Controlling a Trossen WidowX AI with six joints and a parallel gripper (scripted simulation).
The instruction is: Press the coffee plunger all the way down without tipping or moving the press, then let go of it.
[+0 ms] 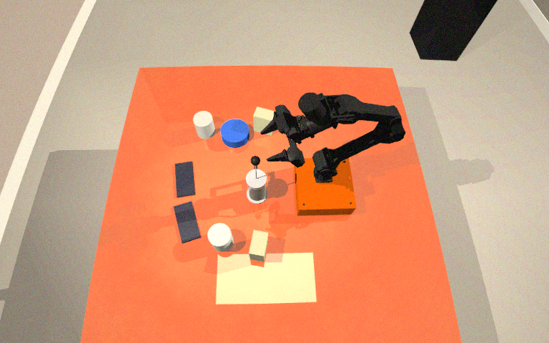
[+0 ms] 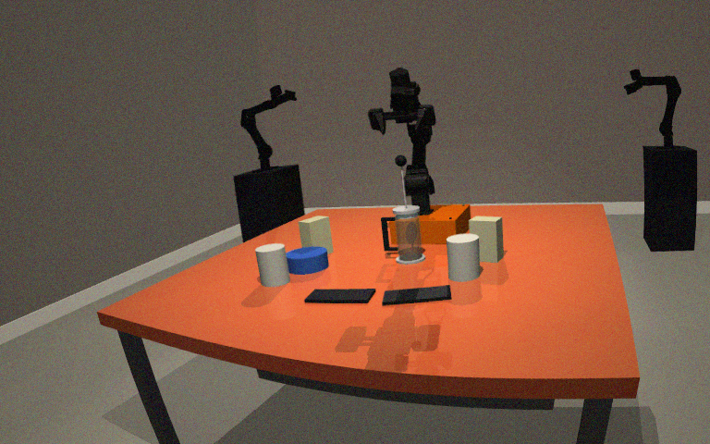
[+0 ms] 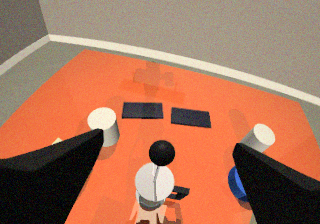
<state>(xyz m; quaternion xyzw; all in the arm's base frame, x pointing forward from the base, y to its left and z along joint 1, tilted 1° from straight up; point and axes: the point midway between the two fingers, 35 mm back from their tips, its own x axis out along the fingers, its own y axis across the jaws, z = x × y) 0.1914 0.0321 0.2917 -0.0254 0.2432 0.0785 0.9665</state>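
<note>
Now: gripper tip 3 cm short of the coffee press, 1 cm to the left of it and 21 cm above it.
</note>
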